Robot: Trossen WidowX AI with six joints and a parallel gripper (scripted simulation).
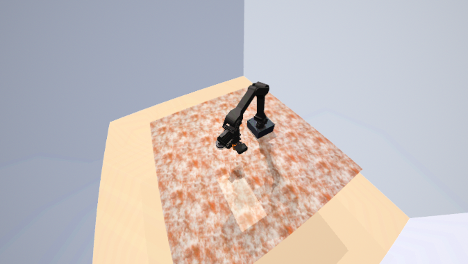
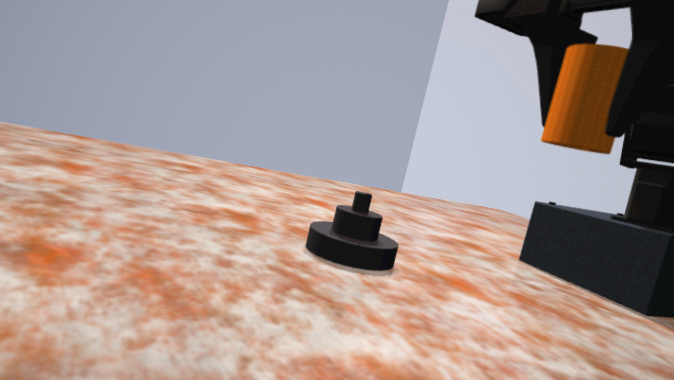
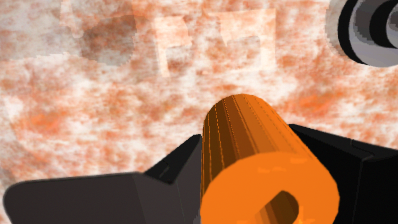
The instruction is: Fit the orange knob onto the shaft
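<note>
Right now my gripper tip is 170 mm to the left of the pedestal, 110 mm above it and 20 mm short of it. Also, from my gripper tip: orange knob: 20 mm above.
</note>
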